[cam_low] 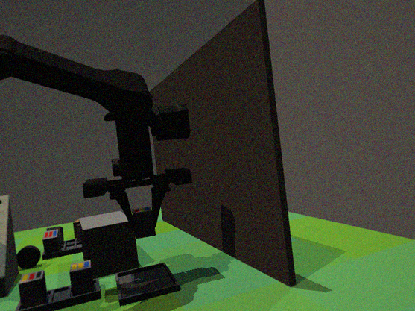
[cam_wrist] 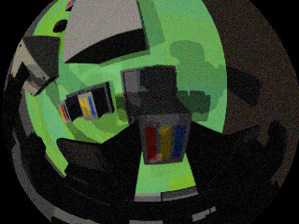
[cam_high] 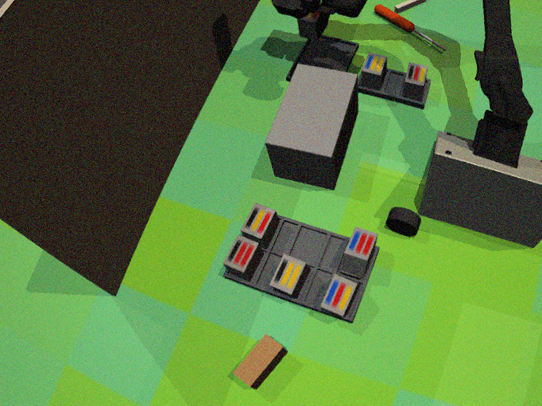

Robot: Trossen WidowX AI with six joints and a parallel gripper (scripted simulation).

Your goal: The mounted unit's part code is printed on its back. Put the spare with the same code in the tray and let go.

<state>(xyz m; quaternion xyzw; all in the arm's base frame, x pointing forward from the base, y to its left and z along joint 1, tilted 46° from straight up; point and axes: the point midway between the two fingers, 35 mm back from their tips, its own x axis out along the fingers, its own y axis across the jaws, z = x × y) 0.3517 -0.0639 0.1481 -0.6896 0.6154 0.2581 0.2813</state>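
Right now the tray is 90 mm below my gripper tip, 10 mm to the right of it and 10 mm behind it. The rest, counted from my gripper tip: rack (150 mm behind, 90 mm below); mounted unit (170 mm to the left, 80 mm behind, 50 mm below); tall dark panel (200 mm to the left, 160 mm ahead, 130 mm above).
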